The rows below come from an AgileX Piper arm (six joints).
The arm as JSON. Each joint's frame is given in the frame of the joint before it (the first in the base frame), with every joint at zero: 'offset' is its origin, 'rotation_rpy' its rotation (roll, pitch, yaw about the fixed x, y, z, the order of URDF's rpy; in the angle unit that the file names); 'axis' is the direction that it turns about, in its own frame. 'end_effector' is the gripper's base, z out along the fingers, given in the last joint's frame.
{
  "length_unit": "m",
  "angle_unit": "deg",
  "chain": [
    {
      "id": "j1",
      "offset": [
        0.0,
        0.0,
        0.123
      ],
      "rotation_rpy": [
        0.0,
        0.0,
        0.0
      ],
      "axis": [
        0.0,
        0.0,
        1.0
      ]
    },
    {
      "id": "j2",
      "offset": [
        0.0,
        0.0,
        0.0
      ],
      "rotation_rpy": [
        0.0,
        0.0,
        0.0
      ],
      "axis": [
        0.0,
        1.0,
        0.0
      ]
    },
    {
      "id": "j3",
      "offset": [
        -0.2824,
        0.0,
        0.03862
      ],
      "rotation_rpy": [
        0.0,
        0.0,
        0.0
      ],
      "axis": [
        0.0,
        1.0,
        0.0
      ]
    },
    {
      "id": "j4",
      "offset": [
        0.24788,
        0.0,
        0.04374
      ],
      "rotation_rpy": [
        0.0,
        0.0,
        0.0
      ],
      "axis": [
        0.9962,
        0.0,
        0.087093
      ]
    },
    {
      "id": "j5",
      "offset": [
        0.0,
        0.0,
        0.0
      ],
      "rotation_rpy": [
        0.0,
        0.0,
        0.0
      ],
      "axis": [
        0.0,
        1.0,
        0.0
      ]
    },
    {
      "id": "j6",
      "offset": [
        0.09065,
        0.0,
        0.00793
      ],
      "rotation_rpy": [
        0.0,
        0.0,
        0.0
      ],
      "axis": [
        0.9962,
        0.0,
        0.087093
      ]
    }
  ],
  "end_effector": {
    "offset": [
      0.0,
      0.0,
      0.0
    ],
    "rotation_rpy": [
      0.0,
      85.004,
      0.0
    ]
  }
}
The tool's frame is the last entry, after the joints.
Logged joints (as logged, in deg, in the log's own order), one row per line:
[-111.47, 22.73, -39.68, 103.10, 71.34, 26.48]
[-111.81, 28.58, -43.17, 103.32, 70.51, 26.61]
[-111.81, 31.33, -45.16, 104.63, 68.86, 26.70]
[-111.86, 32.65, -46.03, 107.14, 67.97, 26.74]
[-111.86, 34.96, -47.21, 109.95, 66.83, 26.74]
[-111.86, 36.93, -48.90, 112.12, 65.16, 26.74]
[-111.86, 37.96, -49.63, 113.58, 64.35, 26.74]
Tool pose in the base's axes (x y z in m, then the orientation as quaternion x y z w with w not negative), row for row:
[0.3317, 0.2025, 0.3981, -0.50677, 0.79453, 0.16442, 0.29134]
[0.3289, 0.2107, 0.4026, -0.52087, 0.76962, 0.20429, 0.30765]
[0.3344, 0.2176, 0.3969, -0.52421, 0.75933, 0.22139, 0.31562]
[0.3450, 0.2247, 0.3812, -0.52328, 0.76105, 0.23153, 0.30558]
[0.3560, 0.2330, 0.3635, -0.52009, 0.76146, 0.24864, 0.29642]
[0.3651, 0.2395, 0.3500, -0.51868, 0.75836, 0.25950, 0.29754]
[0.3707, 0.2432, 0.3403, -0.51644, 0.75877, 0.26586, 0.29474]
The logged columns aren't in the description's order. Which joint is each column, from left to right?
Columns, left to right: j3, j4, j6, j2, j5, j1.
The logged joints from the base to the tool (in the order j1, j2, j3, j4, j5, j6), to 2 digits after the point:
[26.48, 103.10, -111.47, 22.73, 71.34, -39.68]
[26.61, 103.32, -111.81, 28.58, 70.51, -43.17]
[26.70, 104.63, -111.81, 31.33, 68.86, -45.16]
[26.74, 107.14, -111.86, 32.65, 67.97, -46.03]
[26.74, 109.95, -111.86, 34.96, 66.83, -47.21]
[26.74, 112.12, -111.86, 36.93, 65.16, -48.90]
[26.74, 113.58, -111.86, 37.96, 64.35, -49.63]

